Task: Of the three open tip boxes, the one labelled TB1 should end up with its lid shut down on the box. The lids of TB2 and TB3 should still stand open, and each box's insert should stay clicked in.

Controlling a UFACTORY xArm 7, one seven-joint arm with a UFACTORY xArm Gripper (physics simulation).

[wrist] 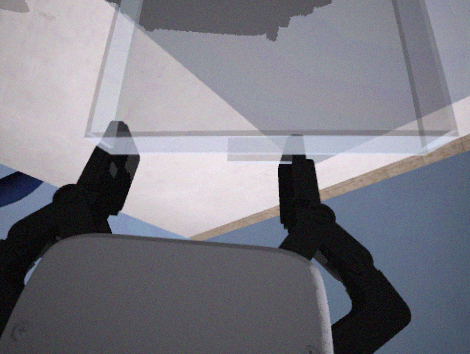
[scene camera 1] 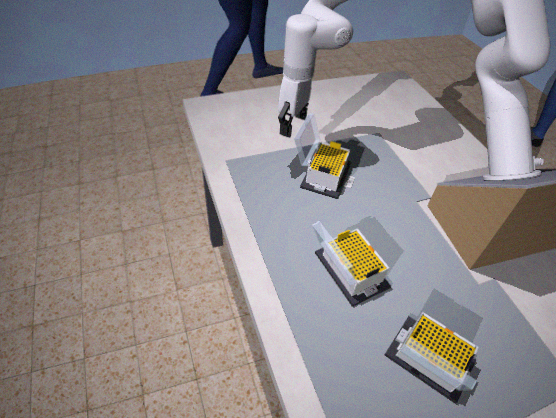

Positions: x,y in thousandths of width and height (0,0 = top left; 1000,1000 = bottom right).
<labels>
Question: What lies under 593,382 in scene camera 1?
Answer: A yellow insert.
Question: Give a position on a grey mat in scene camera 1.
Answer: At 618,831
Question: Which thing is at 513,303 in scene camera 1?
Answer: My gripper.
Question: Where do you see a yellow insert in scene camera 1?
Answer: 828,848
</labels>
